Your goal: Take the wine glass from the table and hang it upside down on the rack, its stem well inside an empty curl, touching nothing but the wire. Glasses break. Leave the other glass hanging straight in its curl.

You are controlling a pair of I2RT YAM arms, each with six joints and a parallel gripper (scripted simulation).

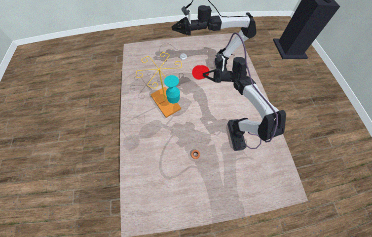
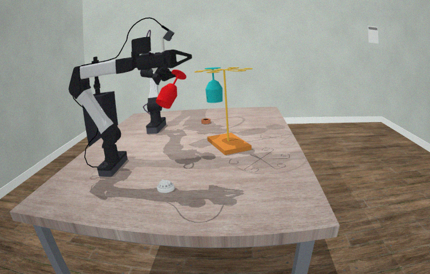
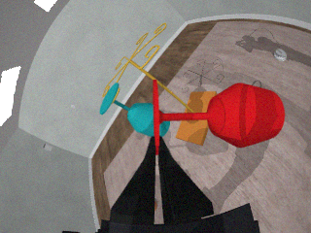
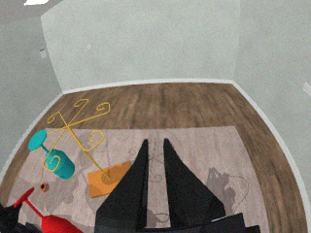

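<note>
Right now the red wine glass is 1 cm ahead of my left hand, 6 cm to the right of it and 5 cm below it. Also, from my left hand: teal glass 18 cm ahead, 5 cm to the left, 5 cm below; yellow wire rack 24 cm ahead, 4 cm to the right, 15 cm below; white dial 8 cm ahead, 49 cm to the right, 32 cm below.
</note>
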